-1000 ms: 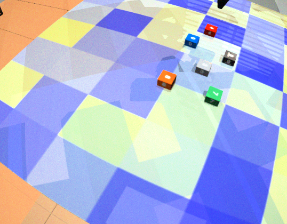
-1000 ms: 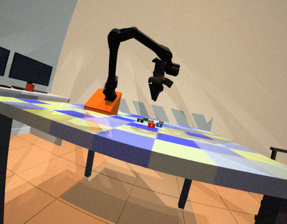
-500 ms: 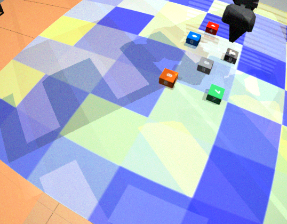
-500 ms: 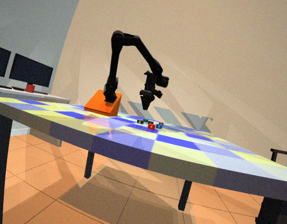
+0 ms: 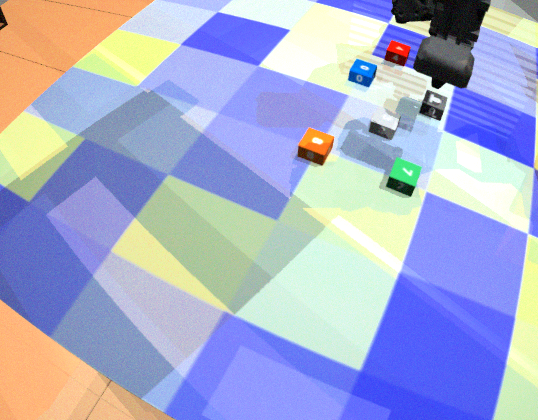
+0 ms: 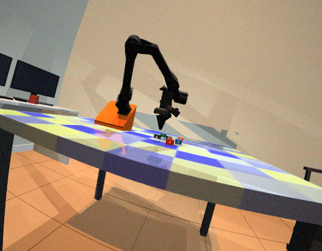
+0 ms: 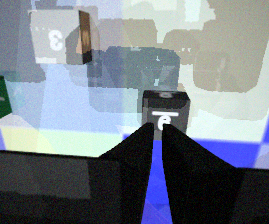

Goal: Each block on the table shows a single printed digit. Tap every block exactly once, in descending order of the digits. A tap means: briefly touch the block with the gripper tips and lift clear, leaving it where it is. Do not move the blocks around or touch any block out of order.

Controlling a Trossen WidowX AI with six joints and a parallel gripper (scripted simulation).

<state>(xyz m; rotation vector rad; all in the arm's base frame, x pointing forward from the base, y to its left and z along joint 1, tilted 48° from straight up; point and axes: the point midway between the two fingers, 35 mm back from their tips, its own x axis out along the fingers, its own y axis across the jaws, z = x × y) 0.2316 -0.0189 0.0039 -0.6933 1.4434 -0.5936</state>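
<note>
My gripper tip is now 10 mm past the dark block, 10 mm to the left of it and 40 mm above it. The rest, counted from my gripper tip: red block (70 mm ahead, 100 mm to the right, 40 mm below); blue 0 block (100 mm ahead, 10 mm to the right, 40 mm below); green 7 block (10 mm behind, 140 mm to the left, 40 mm below).
</note>
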